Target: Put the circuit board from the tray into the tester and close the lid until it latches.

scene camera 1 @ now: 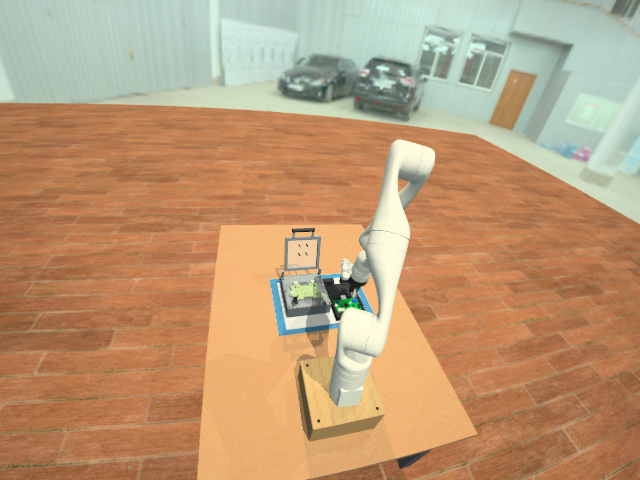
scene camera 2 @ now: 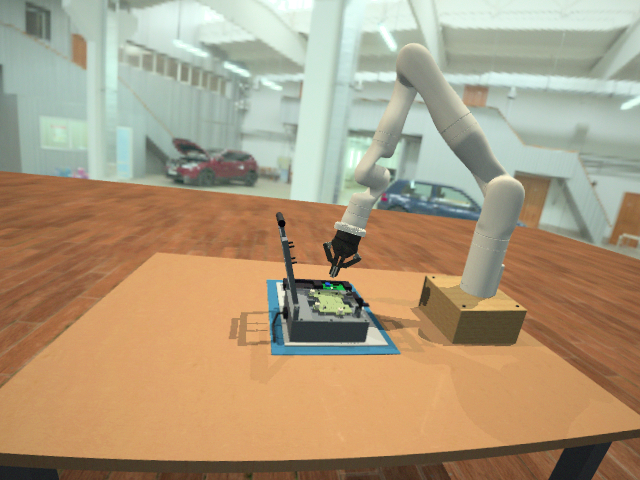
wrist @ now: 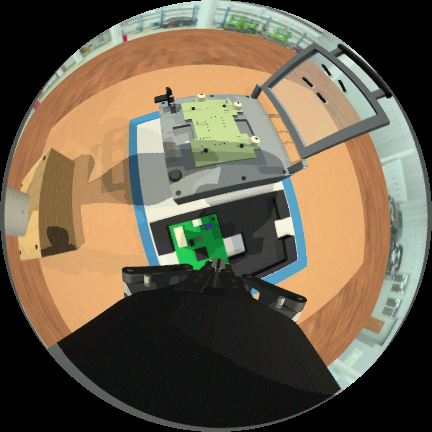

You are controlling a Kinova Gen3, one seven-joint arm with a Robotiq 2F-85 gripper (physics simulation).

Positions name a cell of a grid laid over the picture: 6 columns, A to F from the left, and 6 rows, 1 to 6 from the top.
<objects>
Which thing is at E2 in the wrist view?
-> A tester lid.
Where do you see a tester lid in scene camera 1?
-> At C4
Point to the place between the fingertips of my gripper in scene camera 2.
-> D4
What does my gripper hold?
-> Nothing.
</objects>
